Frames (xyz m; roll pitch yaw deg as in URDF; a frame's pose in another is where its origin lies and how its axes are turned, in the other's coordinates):
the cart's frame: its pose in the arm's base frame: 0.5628 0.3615 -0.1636 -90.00 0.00 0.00
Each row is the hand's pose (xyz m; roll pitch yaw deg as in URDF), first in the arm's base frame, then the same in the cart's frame.
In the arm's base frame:
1: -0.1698 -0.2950 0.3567 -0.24 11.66 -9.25
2: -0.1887 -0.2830 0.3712 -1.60 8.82 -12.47
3: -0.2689 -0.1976 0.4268 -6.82 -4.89 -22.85
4: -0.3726 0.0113 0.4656 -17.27 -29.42 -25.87
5: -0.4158 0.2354 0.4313 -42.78 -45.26 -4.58
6: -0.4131 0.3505 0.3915 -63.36 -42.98 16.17
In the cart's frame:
1: -0.7326 -0.5203 -0.6565 91.65 9.06 11.81
2: -0.7515 -0.5348 -0.6445 90.34 12.32 9.03
3: -0.8317 -0.5904 -0.5591 81.12 22.76 -5.30
4: -0.9354 -0.6292 -0.3502 59.33 22.34 -32.08
5: -0.9786 -0.5949 -0.1261 43.96 3.22 -45.35
6: -0.9759 -0.5551 -0.0110 37.82 -11.76 -44.13

